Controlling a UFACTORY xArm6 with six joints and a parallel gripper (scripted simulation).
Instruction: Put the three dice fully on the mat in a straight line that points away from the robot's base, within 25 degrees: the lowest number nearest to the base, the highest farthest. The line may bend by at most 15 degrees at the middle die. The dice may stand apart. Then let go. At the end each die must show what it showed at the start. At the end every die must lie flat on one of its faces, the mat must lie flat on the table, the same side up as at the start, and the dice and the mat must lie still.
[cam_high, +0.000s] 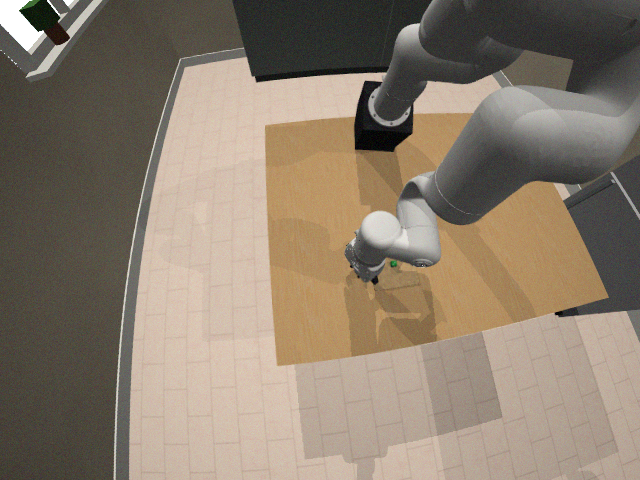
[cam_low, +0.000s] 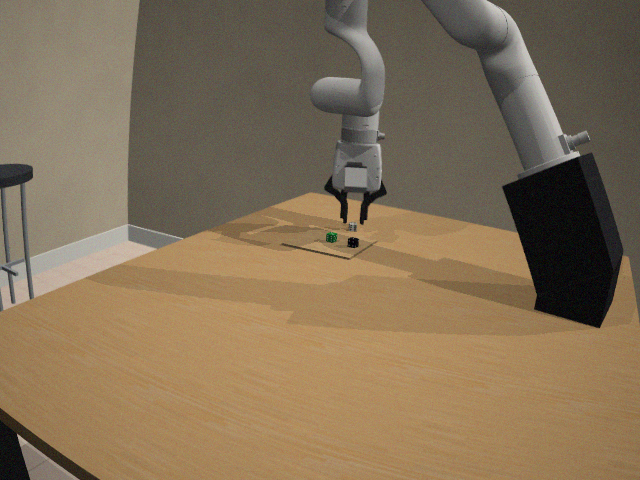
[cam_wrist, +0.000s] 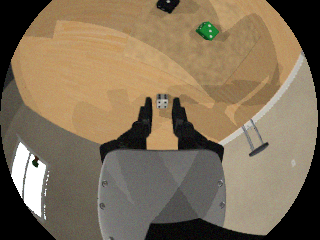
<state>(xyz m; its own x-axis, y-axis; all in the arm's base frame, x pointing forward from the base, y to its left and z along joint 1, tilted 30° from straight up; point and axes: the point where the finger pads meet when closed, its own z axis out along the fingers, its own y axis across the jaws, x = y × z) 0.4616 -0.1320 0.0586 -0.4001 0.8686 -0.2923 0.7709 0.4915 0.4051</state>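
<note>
The white die is 30 mm below my hand. Also, from my hand: thin tan mat: 110 mm to the left, 40 mm below, 10 mm behind; black die: 110 mm to the left, 60 mm behind, 30 mm below; green die: 110 mm to the left, 30 mm below, 10 mm behind.
</note>
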